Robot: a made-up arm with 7 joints.
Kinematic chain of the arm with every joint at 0, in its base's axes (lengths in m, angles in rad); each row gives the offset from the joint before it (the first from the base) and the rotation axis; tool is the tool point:
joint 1: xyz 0 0.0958 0 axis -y
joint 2: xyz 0 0.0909 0 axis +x
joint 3: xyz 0 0 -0.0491 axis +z
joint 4: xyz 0 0 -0.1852 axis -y
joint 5: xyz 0 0 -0.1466 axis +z
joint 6: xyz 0 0 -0.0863 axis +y
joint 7: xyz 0 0 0 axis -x
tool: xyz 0 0 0
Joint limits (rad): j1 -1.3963..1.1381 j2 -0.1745..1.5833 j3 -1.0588..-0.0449 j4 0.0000..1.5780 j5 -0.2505..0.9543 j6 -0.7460..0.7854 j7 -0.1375..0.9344
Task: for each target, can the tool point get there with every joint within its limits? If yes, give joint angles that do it. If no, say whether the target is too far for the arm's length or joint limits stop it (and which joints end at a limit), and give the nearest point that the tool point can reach.
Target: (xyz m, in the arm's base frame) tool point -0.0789 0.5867 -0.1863
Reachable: yes | joints -0.9684 1.3146 -0.5295 0.5718 0.6248 0.3931 0.1722
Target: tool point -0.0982 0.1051 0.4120
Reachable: no: joint limits stop it (at a limit: joint 1, joint 2, joint 3, joint 4) | nearest point 0.1044 0.4194 0.2081 | short by 0.426 m
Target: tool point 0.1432 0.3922 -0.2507
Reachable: yes | joints 0.0410 1.2852 -0.9558 1.4195 0.6438 -0.3271 0.6273
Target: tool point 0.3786 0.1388 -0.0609
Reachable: yes | joints 0.8992 0.1819 -0.5200 1.1935 0.4544 -0.4458 0.4884
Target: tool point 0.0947 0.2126 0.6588
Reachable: no: too far | nearest point 0.1044 0.4194 0.2081 | short by 0.496 m
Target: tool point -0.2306 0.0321 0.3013
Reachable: no: joint limits stop it (at a limit: joint 1, joint 2, joint 4) | nearest point -0.4531 0.1056 -0.0799 | short by 0.447 m
